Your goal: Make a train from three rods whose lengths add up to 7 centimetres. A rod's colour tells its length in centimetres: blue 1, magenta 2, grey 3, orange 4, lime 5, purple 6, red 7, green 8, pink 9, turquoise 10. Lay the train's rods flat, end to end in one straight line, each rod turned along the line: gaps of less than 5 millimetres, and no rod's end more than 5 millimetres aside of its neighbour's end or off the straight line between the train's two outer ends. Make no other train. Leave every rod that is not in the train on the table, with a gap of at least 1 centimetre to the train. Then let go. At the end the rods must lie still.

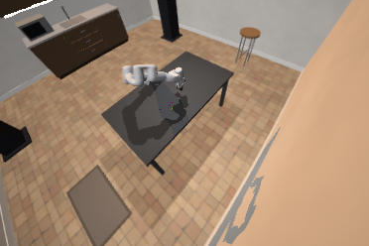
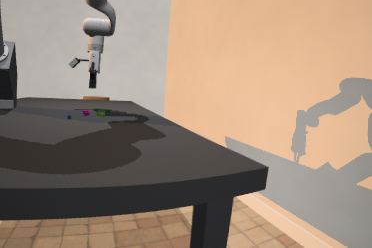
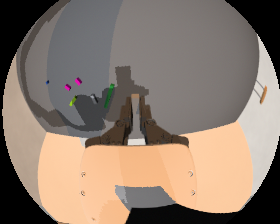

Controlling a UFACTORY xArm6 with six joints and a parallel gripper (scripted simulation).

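Right now the blue rod is 70 mm behind my hand, 310 mm to the right of it and 120 mm below it. The rest, counted from my hand: pale grey piece 40 mm ahead, 130 mm to the right, 120 mm below; then magenta rod 20 mm behind, 210 mm to the right, 120 mm below; then green rod 40 mm ahead, 80 mm to the right, 120 mm below.
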